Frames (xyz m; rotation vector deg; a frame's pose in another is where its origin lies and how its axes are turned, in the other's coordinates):
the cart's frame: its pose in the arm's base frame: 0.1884 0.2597 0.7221 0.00 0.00 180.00
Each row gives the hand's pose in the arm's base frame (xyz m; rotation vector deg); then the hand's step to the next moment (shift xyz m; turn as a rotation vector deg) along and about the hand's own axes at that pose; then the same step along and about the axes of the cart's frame.
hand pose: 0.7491 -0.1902 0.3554 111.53 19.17 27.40
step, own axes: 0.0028 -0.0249 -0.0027 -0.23 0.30 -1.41
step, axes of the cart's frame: -0.0008 -0.0135 -0.0213 0.86 -0.91 0.75
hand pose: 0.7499 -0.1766 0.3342 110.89 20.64 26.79
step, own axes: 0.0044 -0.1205 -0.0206 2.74 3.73 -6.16
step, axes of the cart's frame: 0.0104 -0.0657 -0.1027 0.40 -4.71 6.08
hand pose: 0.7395 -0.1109 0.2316 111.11 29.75 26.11
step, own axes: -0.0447 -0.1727 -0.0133 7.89 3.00 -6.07
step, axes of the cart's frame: 0.0708 -0.0504 -0.1563 -3.83 -7.72 5.81
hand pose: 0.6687 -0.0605 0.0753 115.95 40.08 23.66
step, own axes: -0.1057 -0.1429 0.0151 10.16 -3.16 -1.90
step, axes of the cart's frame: 0.1192 0.0172 -0.1316 -5.93 -8.90 -1.59
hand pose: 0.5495 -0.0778 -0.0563 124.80 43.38 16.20
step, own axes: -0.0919 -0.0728 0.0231 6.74 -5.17 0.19
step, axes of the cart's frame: 0.0942 0.0330 -0.0657 -3.25 -6.56 -4.32
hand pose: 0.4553 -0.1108 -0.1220 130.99 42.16 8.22
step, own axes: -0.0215 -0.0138 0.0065 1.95 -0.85 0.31
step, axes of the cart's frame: 0.0223 0.0077 -0.0117 -1.32 -1.37 -1.00
